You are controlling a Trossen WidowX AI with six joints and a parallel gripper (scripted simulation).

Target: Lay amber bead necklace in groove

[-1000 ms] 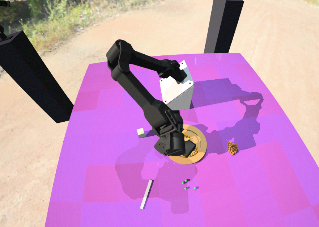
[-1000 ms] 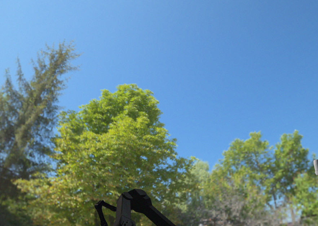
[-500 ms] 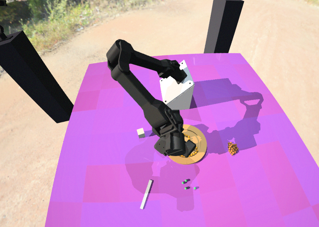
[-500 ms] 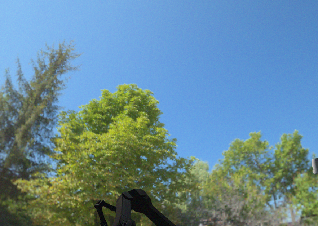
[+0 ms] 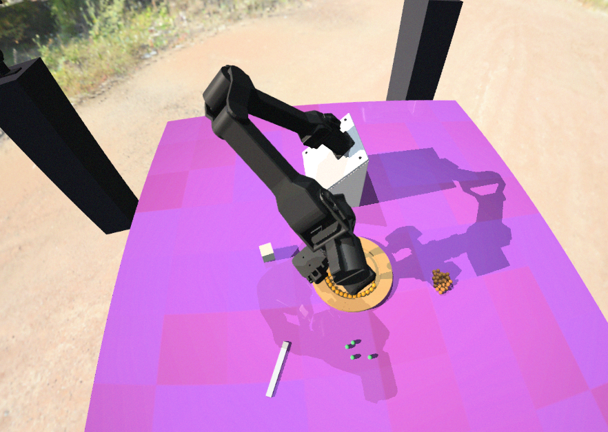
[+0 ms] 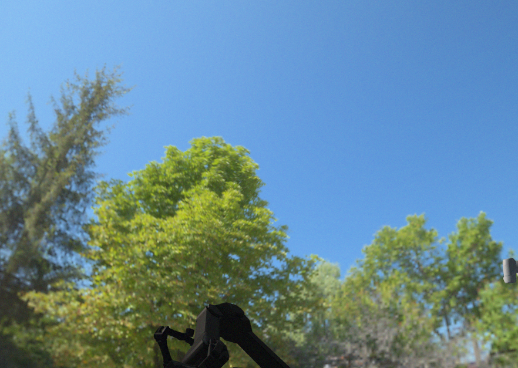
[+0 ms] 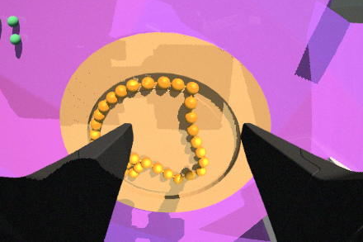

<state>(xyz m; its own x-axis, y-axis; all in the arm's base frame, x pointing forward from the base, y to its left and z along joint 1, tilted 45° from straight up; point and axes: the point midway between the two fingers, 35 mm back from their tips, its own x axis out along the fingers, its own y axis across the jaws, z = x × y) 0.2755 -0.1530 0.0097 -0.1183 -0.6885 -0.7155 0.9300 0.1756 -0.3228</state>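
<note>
Now: the round tan bead board 50 mm to the left of my gripper tip and 40 mm below it. Also, from my gripper tip: small cream cube: 100 mm behind, 140 mm to the right, 40 mm below; then white bar: 170 mm ahead, 170 mm to the right, 50 mm below.
</note>
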